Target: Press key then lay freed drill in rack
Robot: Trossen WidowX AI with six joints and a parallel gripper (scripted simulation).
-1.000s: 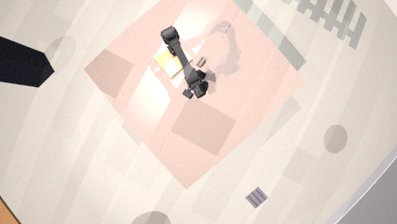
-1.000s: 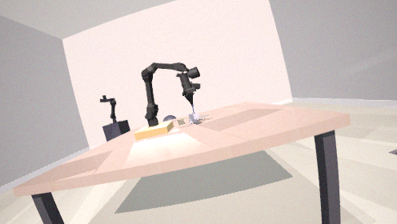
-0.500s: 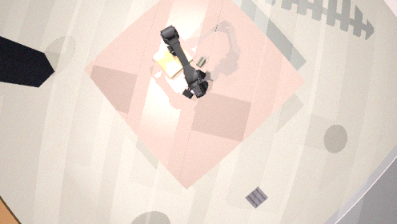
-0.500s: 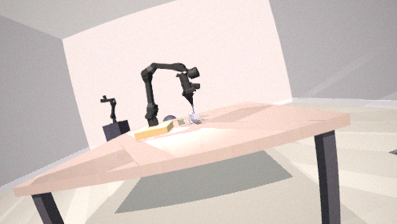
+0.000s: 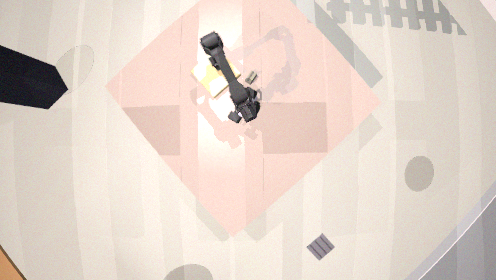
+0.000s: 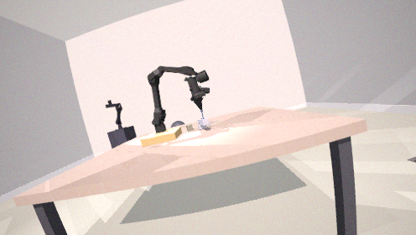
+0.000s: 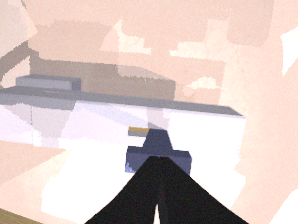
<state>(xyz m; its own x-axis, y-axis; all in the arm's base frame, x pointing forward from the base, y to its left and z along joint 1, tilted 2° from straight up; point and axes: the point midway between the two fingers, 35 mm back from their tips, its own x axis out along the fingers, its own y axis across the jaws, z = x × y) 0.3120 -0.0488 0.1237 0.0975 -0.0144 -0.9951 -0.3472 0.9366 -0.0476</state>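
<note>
My gripper tip is now 30 mm above the dark blue key. The rest, counted from my gripper tip: dark block 140 mm behind, 160 mm to the left, 110 mm below; drill 20 mm behind, 50 mm to the left, 80 mm below.
</note>
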